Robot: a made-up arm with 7 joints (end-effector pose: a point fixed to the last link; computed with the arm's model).
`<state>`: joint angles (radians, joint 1 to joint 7).
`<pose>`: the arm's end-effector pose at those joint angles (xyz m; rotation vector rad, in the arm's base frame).
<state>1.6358 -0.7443 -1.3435 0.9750 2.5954 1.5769 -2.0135</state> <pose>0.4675 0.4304 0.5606 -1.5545 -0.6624 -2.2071</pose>
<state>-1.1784 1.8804 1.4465 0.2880 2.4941 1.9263 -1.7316</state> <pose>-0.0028 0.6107 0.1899 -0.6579 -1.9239 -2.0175</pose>
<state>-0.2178 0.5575 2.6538 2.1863 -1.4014 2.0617 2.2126</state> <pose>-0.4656 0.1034 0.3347 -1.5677 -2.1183 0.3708</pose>
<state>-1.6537 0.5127 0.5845 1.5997 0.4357 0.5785 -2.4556</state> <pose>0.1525 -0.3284 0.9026 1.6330 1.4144 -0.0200</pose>
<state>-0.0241 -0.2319 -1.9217 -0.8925 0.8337 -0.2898 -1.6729</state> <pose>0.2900 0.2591 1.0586 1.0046 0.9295 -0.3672</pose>
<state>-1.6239 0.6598 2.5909 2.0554 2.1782 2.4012 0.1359</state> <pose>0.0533 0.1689 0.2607 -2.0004 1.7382 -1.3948</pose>
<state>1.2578 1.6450 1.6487 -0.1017 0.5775 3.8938 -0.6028</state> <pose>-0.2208 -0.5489 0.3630 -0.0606 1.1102 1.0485</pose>
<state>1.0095 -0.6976 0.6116 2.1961 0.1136 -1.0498 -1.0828</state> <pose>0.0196 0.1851 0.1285 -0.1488 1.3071 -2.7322</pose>
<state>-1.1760 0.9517 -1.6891 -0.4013 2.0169 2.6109 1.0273</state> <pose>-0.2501 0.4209 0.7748 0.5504 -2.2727 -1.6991</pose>
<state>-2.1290 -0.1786 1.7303 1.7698 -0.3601 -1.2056 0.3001</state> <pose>0.3074 -0.2697 0.5158 2.1618 -0.8918 -1.9205</pose>
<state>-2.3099 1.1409 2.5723 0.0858 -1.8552 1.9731 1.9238</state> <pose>0.2305 0.6476 0.6188 -1.3646 -1.3845 -1.9768</pose>
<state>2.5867 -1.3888 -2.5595 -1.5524 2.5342 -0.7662 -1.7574</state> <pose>-0.3044 0.1438 -0.0767 -1.4079 0.5627 -1.5170</pose>
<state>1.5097 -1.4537 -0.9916 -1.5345 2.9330 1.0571 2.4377</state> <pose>-0.4089 0.4116 0.5926 1.4987 0.1417 -1.9906</pose>
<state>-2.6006 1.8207 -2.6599 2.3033 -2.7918 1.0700 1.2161</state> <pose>-0.3350 0.2709 0.2059 -1.1735 -2.3079 0.3428</pose>
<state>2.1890 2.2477 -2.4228 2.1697 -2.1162 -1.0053 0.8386</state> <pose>0.2602 0.3273 -0.0044 1.8080 1.0050 -0.9558</pose>
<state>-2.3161 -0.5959 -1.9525 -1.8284 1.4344 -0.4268 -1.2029</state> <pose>0.0363 -0.5556 0.4373 -2.3377 -0.3363 1.9092</pose>
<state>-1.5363 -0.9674 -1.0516 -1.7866 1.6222 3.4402 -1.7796</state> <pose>0.2368 -0.2072 0.6406 -0.9899 -0.2638 1.7503</pose>
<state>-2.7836 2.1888 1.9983 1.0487 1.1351 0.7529 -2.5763</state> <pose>0.4537 -0.2982 0.0035 -1.3736 -2.6201 1.0246</pose>
